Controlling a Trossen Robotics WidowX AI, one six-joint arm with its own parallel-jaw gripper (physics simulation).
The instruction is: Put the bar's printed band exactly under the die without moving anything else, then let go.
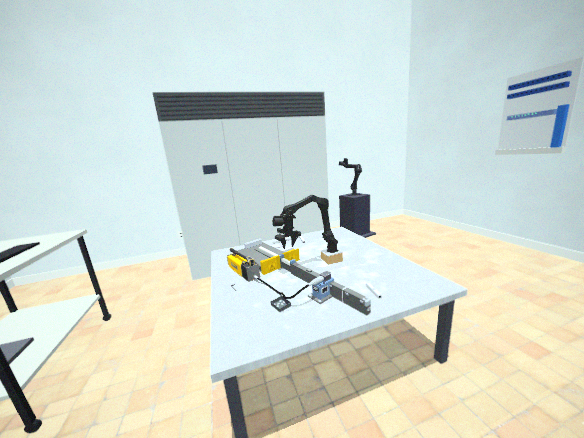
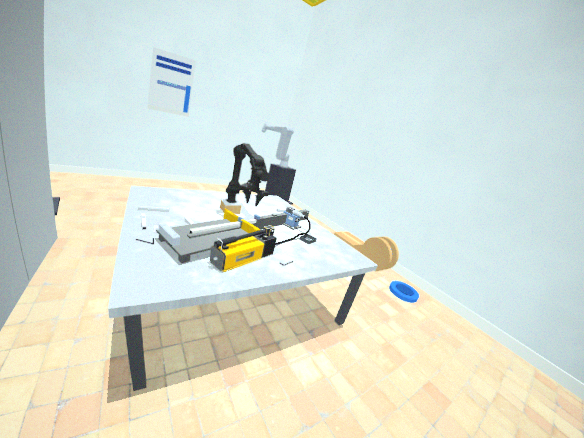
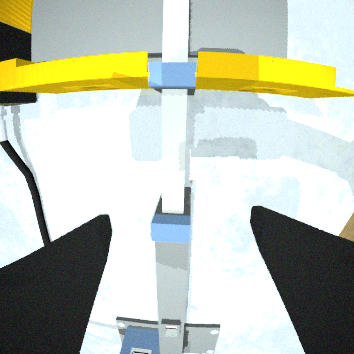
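Where they show: gripper, between the fingertips: (image 1: 288, 247) (image 2: 251, 205) (image 3: 180, 219); arm's base, origin of its link: (image 1: 332, 250) (image 2: 231, 201).
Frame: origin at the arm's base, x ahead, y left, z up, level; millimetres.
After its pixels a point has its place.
The white bar (image 3: 174, 135) @(x 339, y -85, z 2 mm) (image 2: 215, 229) @(x 382, y -308, z -5 mm) lies lengthwise through a blue block (image 3: 172, 75) @(x 346, y -130, z 25 mm) between two yellow guards. Its near end rests at a second blue block (image 3: 171, 230) @(x 328, y -8, z 25 mm) (image 1: 293, 262) @(x 329, y 5, z 13 mm) on the grey rail (image 3: 172, 280) @(x 317, y 68, z 7 mm) (image 1: 352, 295) @(x 275, y 484, z 1 mm). I cannot make out the printed band on the bar. The die cannot be told apart with certainty; the blue block between the guards hides the bar's part beneath it. My gripper (image 3: 180, 219) @(x 325, y -59, z 94 mm) (image 1: 289, 246) @(x 325, y -59, z 94 mm) (image 2: 253, 204) @(x 325, y -59, z 94 mm) is open and empty, pointing down above the rail, with a fingertip on each side of the bar's near end.
Yellow guards (image 1: 270, 264) @(x 442, y -115, z -12 mm) (image 2: 232, 216) @(x 273, y -143, z 5 mm) flank the bar. A yellow and black motor unit (image 1: 242, 265) @(x 623, y -147, z 25 mm) (image 2: 245, 252) @(x 646, y -286, z -2 mm) stands beside the grey bed. A blue device (image 1: 322, 289) @(x 350, y 341, z -9 mm) (image 2: 294, 218) @(x 372, y 286, z 3 mm) sits at the rail, cabled to a small black pad (image 1: 280, 303) @(x 553, y 240, z -66 mm) (image 2: 308, 239) @(x 548, y 271, z -69 mm). A white rod (image 1: 373, 290) @(x 103, y 463, z -49 mm) lies beyond the rail.
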